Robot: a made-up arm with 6 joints.
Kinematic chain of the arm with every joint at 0, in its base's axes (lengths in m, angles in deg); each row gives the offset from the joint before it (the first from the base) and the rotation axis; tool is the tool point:
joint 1: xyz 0 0 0.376 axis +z
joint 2: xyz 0.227 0 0 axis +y
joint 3: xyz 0 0 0.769 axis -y
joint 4: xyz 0 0 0.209 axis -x
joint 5: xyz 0.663 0 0 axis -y
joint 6: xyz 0.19 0 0 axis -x
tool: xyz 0 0 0
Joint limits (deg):
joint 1: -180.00..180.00
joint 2: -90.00..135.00
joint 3: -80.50..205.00
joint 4: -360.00..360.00
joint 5: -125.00..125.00
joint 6: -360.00..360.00
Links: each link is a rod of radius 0.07 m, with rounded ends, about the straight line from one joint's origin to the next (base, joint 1, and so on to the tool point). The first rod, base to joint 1, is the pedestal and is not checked.
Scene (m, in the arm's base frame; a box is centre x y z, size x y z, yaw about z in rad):
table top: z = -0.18
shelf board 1: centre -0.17 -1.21 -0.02 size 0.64 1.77 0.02 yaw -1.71
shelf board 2: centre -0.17 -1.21 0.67 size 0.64 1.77 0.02 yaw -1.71
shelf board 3: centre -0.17 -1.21 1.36 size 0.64 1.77 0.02 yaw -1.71
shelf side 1: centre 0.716 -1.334 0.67 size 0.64 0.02 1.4 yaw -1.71
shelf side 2: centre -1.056 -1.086 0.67 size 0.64 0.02 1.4 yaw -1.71
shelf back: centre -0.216 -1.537 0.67 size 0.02 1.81 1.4 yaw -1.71
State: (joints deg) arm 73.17 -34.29 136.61 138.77 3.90 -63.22
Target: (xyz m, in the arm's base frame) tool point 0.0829 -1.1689 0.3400
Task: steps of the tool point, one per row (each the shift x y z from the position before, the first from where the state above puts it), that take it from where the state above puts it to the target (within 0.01 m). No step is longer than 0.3 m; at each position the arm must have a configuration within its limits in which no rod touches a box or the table.
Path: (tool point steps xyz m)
1: 0.0069 0.1264 0.0221
2: 0.0189 0.1358 0.0004
3: 0.0305 0.1411 -0.0223
4: 0.1183 -0.1000 -0.2050
5: 0.1471 -0.0305 -0.2066
6: 0.1453 0.0420 -0.1980
7: -0.0071 -0.1717 0.0038
8: -0.0218 -0.1521 -0.0002
9: -0.0345 -0.1290 -0.0037

